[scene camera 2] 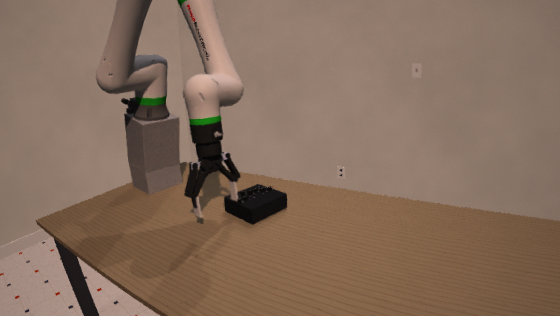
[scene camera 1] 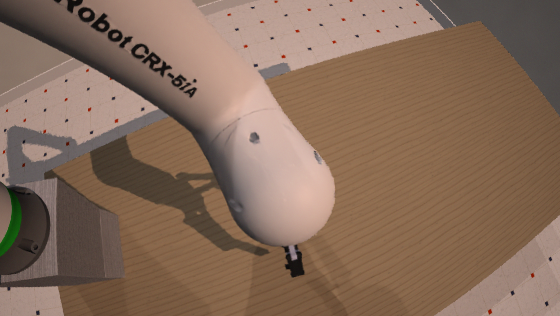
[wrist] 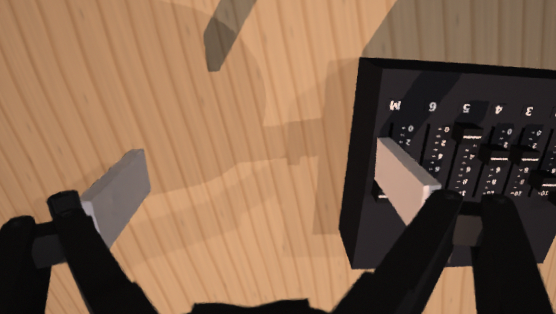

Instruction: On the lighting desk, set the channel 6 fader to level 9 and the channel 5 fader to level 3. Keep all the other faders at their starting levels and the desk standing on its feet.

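Places are measured from the arm's base along level axes (x ahead, y left, z up), in millimetres.
Where they show: gripper, fingertip midpoint: (scene camera 2: pixel 217 207) (wrist: pixel 261 164); arm's base, origin of the base link: (scene camera 2: pixel 151 115) (scene camera 1: pixel 12 230).
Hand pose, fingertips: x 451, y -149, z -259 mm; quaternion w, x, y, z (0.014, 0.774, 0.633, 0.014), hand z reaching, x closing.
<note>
Each offset is from my fingertips to the top centre of the thing. Level surfaces: height alone.
The black lighting desk {dx +53, dy +138, dz +9 mm} (scene camera 2: pixel 270 205) (wrist: pixel 410 245) stands flat on the table; in the wrist view it is at the right, its numerals upside down. The channel 5 fader {dx +10, dy +125, dz +9 mm} (wrist: pixel 468 134) is near the 0 end, at about level 1. The upper part of the channel 6 slot shows bare; its fader cap is hidden behind the right finger. My gripper (scene camera 2: pixel 216 209) (wrist: pixel 261 164) is wide open and empty. Its right finger hangs over the desk's M and channel 6 columns, and its left finger is off the desk, beyond the M side. Whether the right finger touches a cap cannot be told.
The M fader {dx +37, dy +71, dz +9 mm} (wrist: pixel 381 194) is near the 10 end, partly behind the right finger. The channel 4 fader {dx +29, dy +143, dz +9 mm} (wrist: pixel 495 154) and channel 3 fader {dx +35, dy +164, dz +9 mm} (wrist: pixel 525 155) are near mid-low levels. The channel 2 fader {dx +58, dy +181, dz +9 mm} (wrist: pixel 546 180) is farther along. The arm's grey pedestal (scene camera 1: pixel 85 240) (scene camera 2: pixel 154 155) stands on the table {dz -59 mm} (scene camera 1: pixel 425 150) (scene camera 2: pixel 375 250).
</note>
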